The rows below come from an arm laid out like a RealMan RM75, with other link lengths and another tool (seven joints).
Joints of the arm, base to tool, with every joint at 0 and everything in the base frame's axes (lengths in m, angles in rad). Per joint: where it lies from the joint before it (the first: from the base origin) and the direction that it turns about. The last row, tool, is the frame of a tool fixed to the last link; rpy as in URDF.
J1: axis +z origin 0 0 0.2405
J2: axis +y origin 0 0 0
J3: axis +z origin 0 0 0.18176
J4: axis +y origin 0 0 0
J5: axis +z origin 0 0 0.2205
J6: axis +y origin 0 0 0
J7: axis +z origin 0 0 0.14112
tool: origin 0.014 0.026 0.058 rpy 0 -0.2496 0.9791
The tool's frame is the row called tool.
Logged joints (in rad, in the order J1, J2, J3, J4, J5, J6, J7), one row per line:
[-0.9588 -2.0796 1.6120 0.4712 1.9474 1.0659 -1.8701]
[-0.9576 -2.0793 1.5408 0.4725 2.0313 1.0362 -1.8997]
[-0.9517 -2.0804 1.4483 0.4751 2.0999 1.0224 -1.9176]
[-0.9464 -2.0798 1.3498 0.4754 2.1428 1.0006 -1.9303]
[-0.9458 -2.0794 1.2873 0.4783 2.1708 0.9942 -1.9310]
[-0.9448 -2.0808 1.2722 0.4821 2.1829 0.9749 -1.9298]
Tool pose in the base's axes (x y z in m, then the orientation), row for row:
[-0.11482 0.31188 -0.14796 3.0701 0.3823 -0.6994]
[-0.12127 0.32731 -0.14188 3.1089 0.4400 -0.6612]
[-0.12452 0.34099 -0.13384 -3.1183 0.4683 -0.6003]
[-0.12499 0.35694 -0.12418 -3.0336 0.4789 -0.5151]
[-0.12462 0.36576 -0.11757 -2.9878 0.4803 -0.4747]
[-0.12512 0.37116 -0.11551 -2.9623 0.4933 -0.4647]
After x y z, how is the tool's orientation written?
As angles about the fixed x, y, z axes (roll, pitch, yaw), in radians.
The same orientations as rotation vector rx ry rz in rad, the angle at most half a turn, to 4 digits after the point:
[-2.8453 1.0154 0.5862]
[-2.8044 0.9510 0.6420]
[-2.7777 0.8682 0.6531]
[-2.7457 0.7621 0.6334]
[-2.7251 0.7139 0.6193]
[-2.7002 0.7038 0.6258]

